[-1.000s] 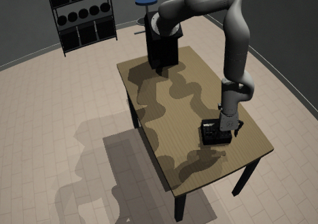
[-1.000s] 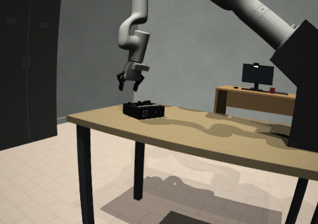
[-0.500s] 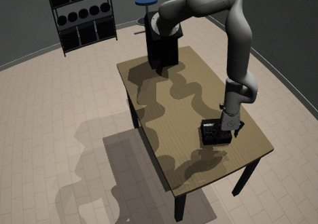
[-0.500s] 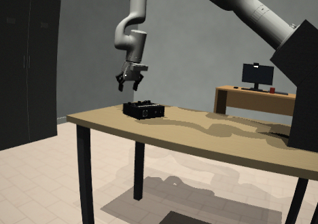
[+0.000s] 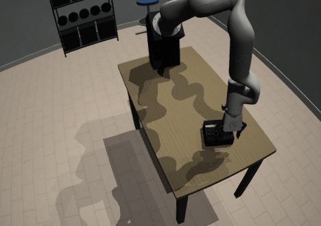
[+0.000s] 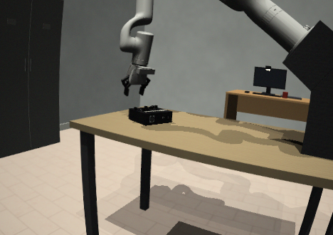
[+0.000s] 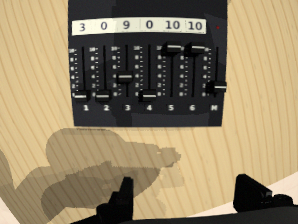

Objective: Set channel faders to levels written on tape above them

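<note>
Now: the fader cap 110 mm behind my hand, 60 mm below it and 40 mm to the right of it. The rest, counted from my hand: master fader 80 mm to the left, 60 mm below, 40 mm behind.
</note>
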